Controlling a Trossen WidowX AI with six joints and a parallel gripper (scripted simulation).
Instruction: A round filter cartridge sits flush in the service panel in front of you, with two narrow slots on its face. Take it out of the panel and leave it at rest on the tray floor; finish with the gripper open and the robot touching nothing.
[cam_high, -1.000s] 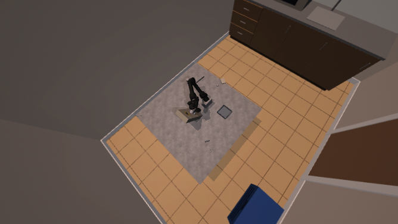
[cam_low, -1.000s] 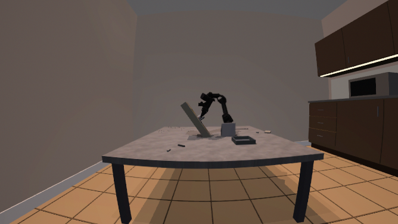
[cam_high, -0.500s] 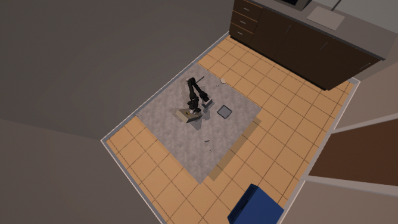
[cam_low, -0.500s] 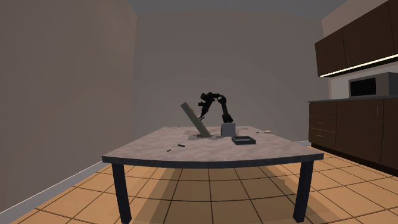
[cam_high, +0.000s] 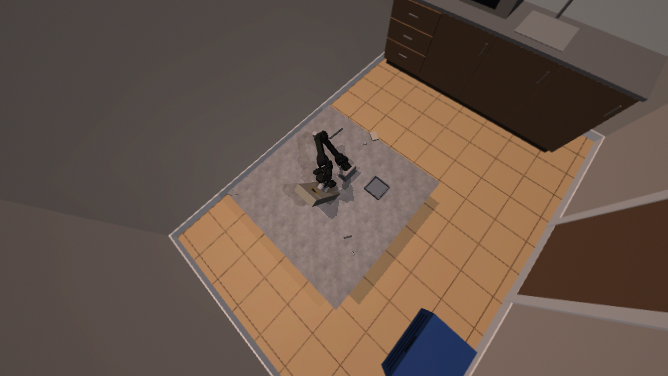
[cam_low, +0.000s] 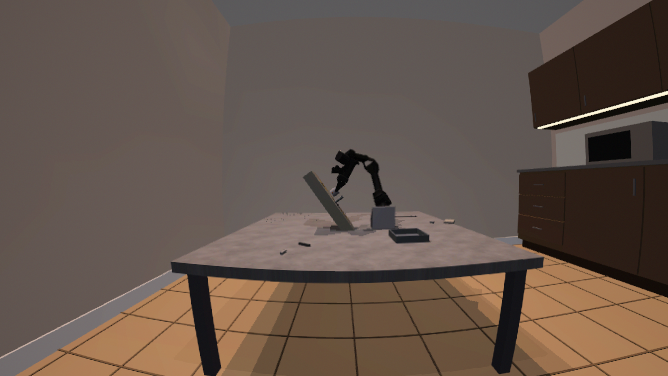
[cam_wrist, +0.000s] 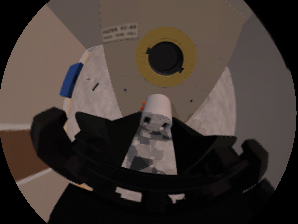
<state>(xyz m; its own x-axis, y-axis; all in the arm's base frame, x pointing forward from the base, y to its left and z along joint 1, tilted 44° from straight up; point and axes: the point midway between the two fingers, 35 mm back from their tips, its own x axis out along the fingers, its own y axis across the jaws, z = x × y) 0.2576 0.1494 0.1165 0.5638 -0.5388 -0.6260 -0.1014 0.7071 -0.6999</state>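
Now: the dark square tray 37 cm behind my gripper tip, 25 cm to the left of it and 20 cm below it. The rest, counted from my gripper tip: tan service panel 4 cm ahead, 5 cm below; round filter cartridge right at my gripper tip; small tan block 73 cm behind, 13 cm to the right, 21 cm below.
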